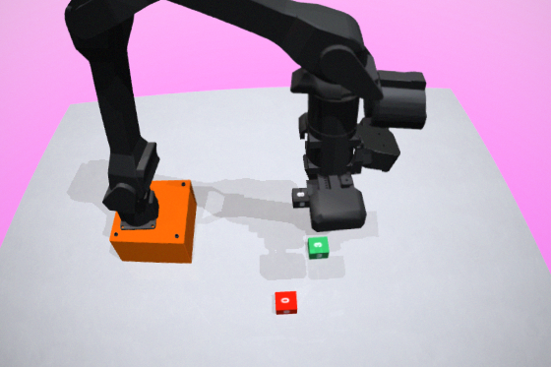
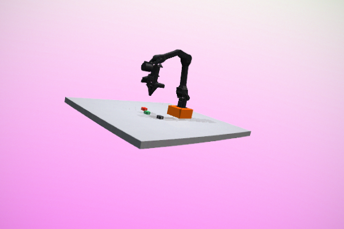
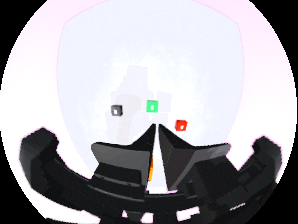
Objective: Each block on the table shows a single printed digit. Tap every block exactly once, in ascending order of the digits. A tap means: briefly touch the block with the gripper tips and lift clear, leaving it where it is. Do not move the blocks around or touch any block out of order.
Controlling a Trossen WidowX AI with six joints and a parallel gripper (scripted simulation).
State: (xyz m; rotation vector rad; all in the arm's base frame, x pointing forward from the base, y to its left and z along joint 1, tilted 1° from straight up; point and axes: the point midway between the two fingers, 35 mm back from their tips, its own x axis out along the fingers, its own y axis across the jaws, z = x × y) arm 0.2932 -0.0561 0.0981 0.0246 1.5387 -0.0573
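The black block is 12 cm to the left of my gripper tip, 12 cm below it and 1 cm behind it. Round my gripper tip: green block: 12 cm below; then red block: 12 cm below, 9 cm to the right, 6 cm behind.
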